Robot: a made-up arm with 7 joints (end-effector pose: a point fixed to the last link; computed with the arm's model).
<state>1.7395 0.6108 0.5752 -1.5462 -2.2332 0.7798 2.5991</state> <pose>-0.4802 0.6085 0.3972 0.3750 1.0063 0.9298</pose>
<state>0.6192 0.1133 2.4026 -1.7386 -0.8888 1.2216 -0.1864</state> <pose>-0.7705 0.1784 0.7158 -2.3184 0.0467 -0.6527</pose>
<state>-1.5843 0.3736 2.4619 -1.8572 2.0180 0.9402 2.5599</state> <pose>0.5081 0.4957 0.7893 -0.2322 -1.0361 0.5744</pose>
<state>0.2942 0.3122 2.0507 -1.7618 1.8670 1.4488 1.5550</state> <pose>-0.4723 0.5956 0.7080 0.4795 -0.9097 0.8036</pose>
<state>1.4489 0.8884 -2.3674 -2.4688 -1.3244 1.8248 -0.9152</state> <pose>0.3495 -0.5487 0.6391 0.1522 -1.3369 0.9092</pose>
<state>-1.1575 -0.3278 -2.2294 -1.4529 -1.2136 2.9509 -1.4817</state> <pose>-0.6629 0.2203 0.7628 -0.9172 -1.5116 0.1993</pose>
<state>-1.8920 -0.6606 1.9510 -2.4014 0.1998 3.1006 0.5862</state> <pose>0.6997 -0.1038 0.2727 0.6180 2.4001 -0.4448</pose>
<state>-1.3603 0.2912 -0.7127 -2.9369 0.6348 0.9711 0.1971</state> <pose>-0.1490 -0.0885 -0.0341 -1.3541 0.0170 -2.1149</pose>
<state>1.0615 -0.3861 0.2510 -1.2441 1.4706 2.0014 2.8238</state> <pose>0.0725 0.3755 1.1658 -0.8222 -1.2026 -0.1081</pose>
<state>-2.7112 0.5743 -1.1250 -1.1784 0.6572 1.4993 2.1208</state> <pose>-0.6440 0.2803 0.7885 0.7015 -2.9328 0.1141</pose>
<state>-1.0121 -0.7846 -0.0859 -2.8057 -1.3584 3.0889 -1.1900</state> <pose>0.3722 -0.3707 0.5393 1.6068 -1.8964 1.4924</pose>
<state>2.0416 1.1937 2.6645 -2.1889 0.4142 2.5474 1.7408</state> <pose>-0.2853 -0.4239 1.0004 1.5659 -0.3642 1.1539</pose>
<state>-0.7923 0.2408 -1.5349 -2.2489 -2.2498 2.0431 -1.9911</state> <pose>-0.4437 -0.4293 0.2751 0.9759 -0.9502 -1.2284</pose>
